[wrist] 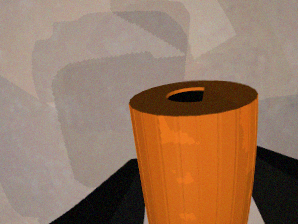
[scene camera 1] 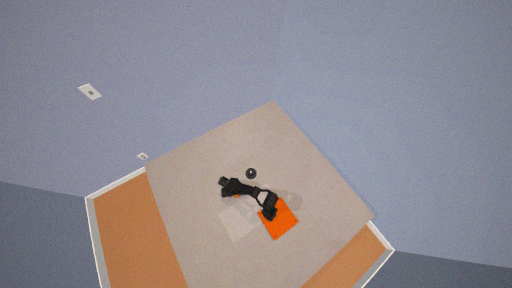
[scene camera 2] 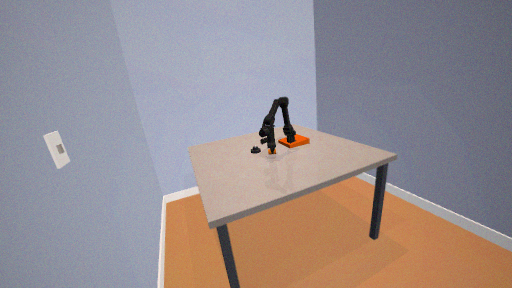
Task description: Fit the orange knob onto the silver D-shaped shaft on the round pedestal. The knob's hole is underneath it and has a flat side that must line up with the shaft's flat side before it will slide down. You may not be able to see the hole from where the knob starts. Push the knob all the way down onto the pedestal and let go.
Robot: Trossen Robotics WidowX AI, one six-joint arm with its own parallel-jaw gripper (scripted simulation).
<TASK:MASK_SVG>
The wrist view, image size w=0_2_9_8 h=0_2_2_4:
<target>my gripper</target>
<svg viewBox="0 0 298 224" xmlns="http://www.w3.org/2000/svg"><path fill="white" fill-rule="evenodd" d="M138 159L130 159L117 172L114 172L108 180L102 181L102 184L98 188L93 189L93 192L88 194L86 198L82 198L67 213L61 214L59 218L49 222L49 224L144 224L145 198L144 192L142 192ZM257 145L253 192L251 192L251 196L254 197L253 200L255 205L257 205L259 213L261 213L263 222L265 224L298 224L298 159L295 160L294 157L283 155L283 153L281 155L281 153L269 151L269 149L258 147Z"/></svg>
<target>orange knob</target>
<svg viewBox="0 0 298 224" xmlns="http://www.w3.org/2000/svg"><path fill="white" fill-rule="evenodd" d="M253 87L247 84L235 83L235 81L204 80L188 81L188 83L186 81L176 81L176 83L145 89L145 91L137 93L137 95L130 99L130 117L132 117L134 143L136 143L138 168L140 168L142 192L144 192L149 224L247 224L247 217L250 214L251 192L253 192L255 153L257 153L258 93Z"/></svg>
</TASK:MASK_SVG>
